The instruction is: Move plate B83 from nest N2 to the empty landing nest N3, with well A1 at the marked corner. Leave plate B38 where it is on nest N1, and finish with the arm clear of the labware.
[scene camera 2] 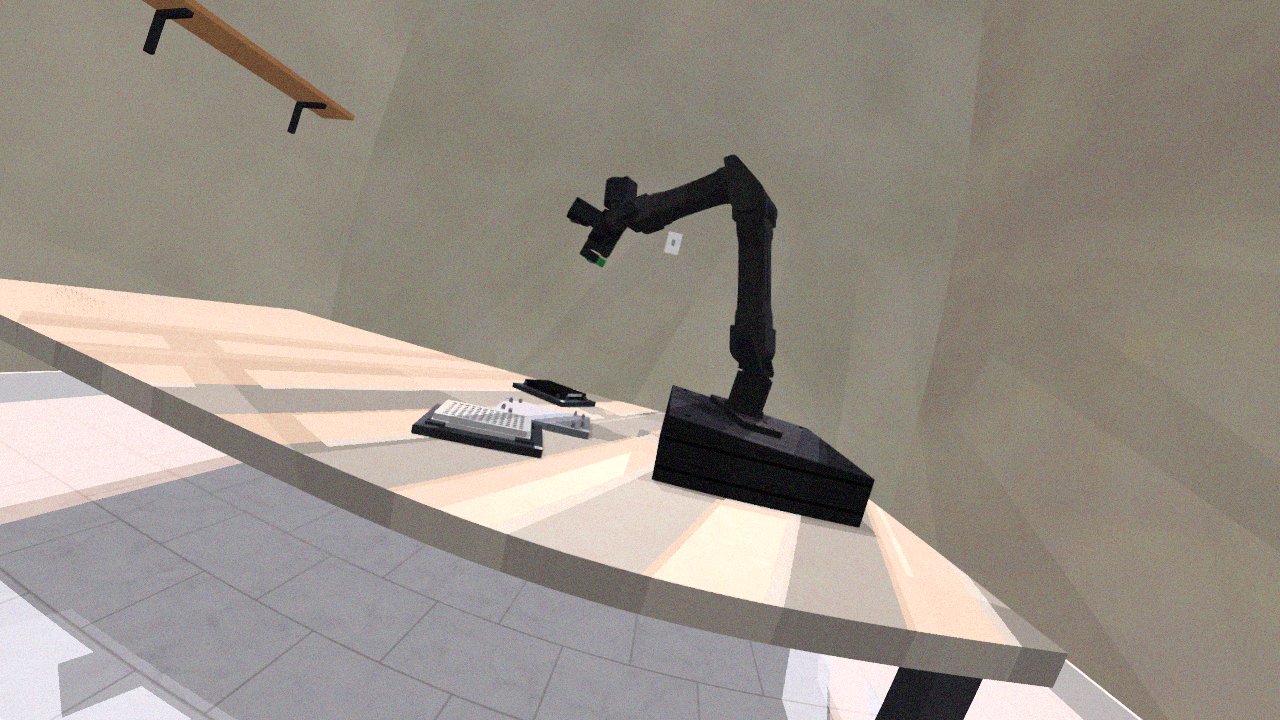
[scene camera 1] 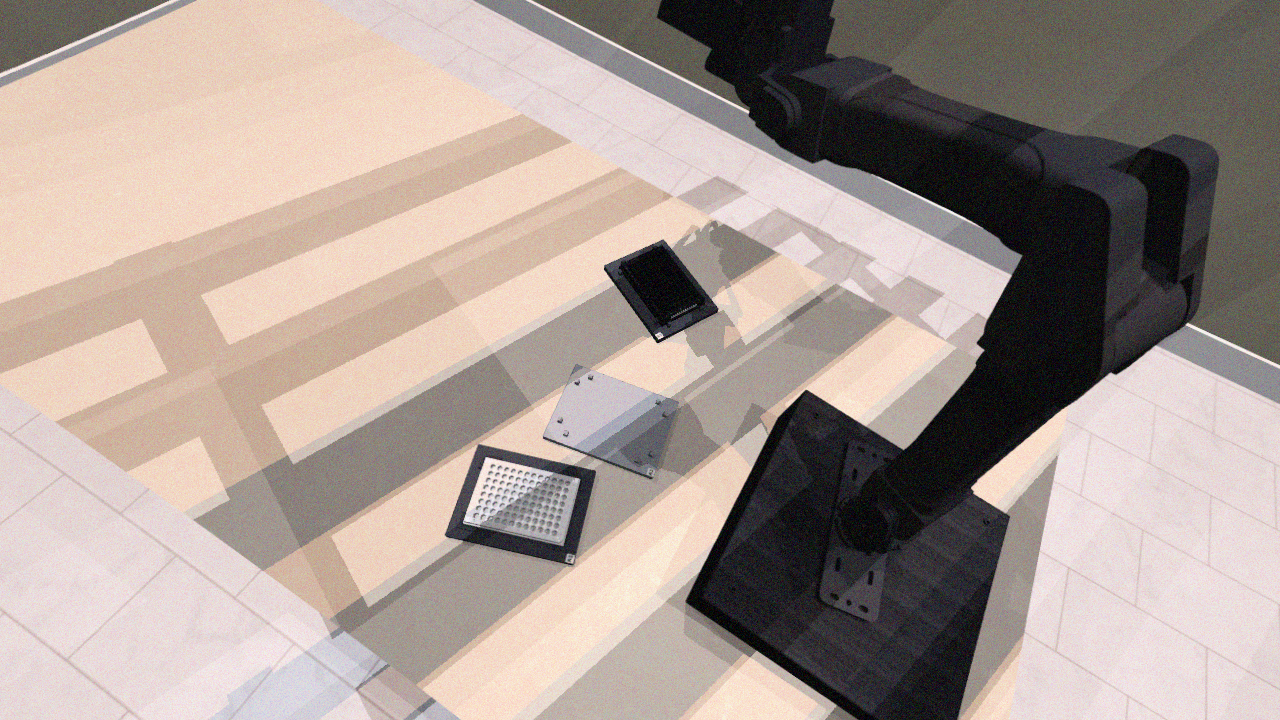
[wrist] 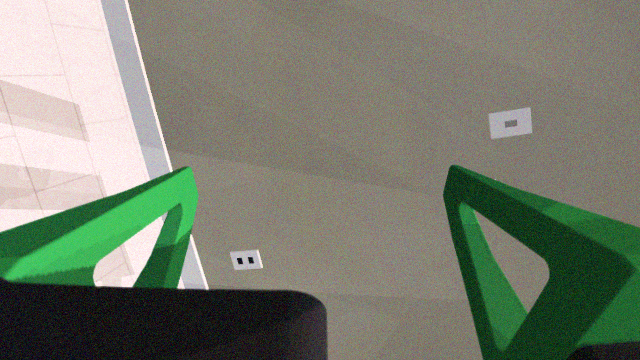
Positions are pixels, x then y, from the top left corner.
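Grey nest (scene camera 2: 572, 424), 0.66 m from the lens.
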